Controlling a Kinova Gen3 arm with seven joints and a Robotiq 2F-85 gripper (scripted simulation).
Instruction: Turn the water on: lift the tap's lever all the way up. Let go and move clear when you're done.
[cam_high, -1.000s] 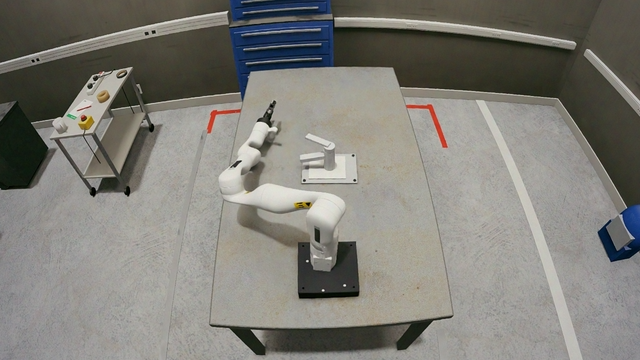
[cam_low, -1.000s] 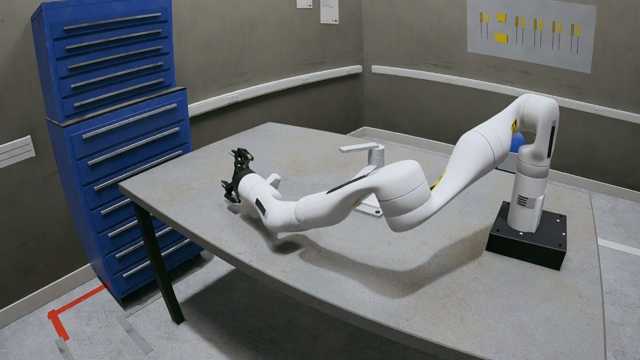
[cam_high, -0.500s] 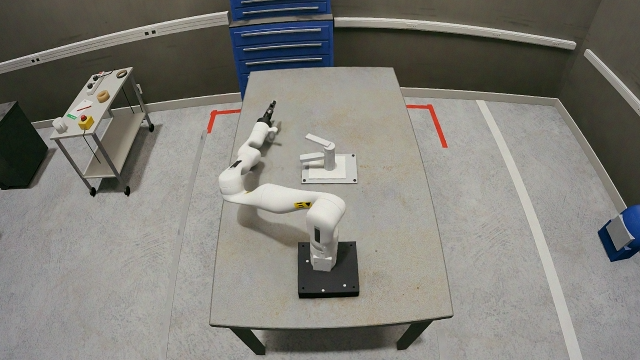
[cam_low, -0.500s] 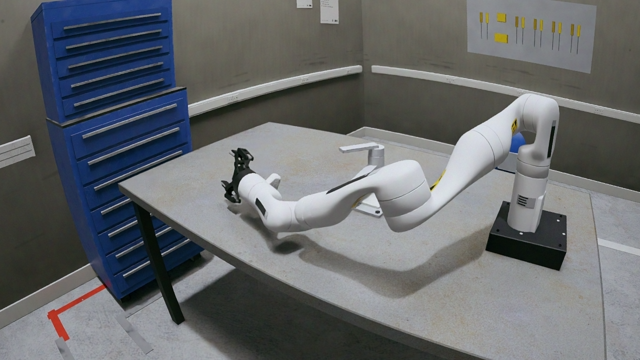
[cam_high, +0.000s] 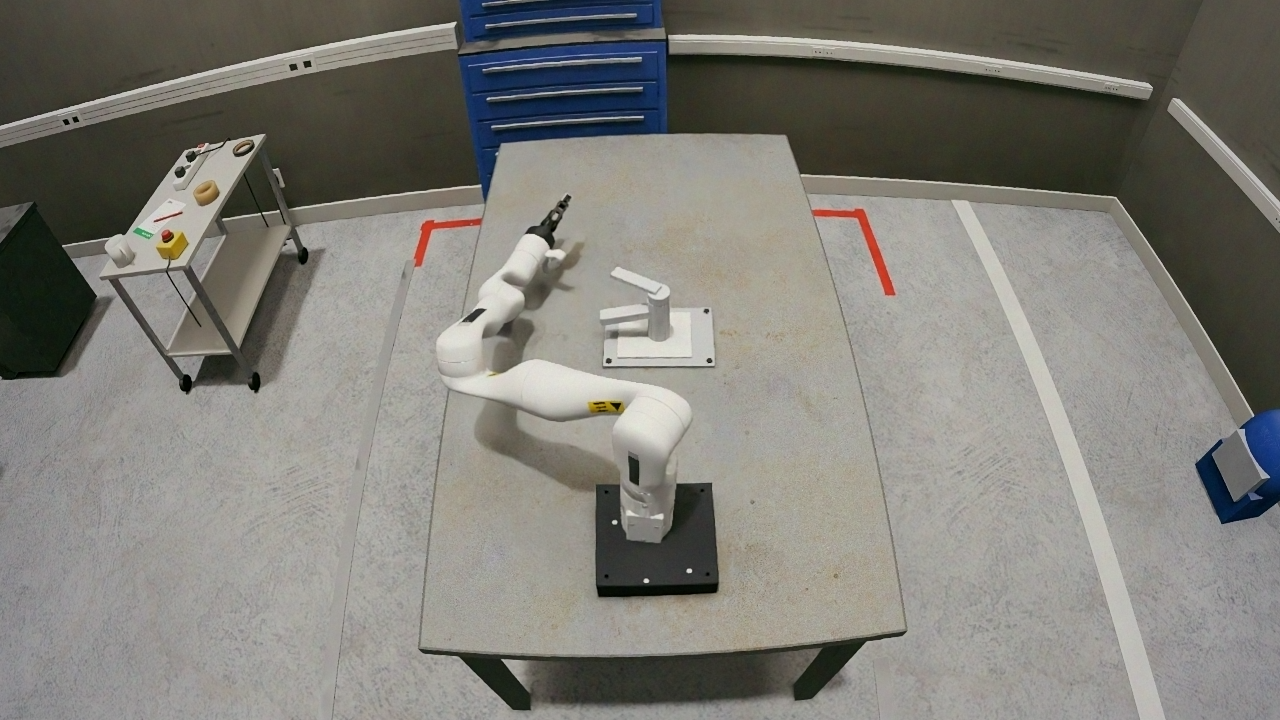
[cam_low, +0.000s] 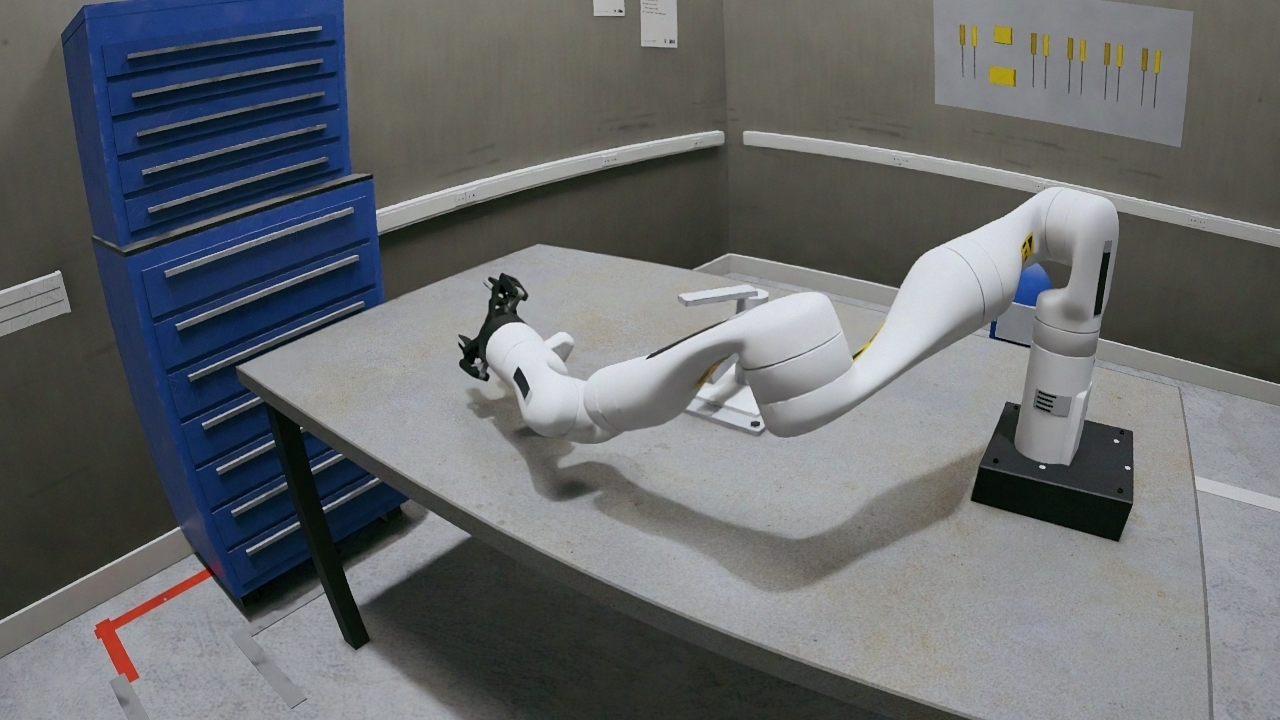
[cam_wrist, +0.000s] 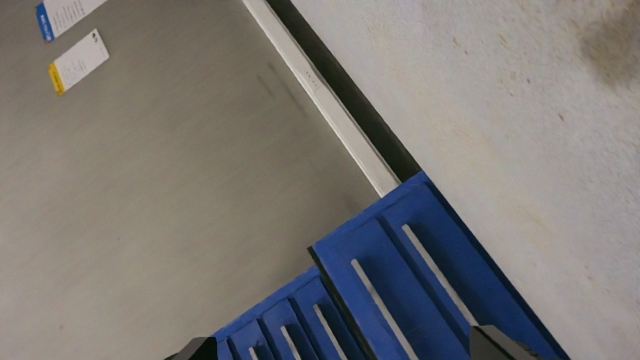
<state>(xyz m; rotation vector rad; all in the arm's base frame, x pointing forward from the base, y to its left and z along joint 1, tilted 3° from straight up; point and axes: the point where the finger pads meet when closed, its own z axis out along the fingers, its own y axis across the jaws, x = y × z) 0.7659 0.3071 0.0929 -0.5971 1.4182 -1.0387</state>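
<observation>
The lever is 270 mm behind my hand, 220 mm to the right of it and 20 mm above it. The rest, counted from my hand: tap 280 mm behind, 250 mm to the right, 30 mm below; then plate 290 mm behind, 270 mm to the right, 120 mm below.
</observation>
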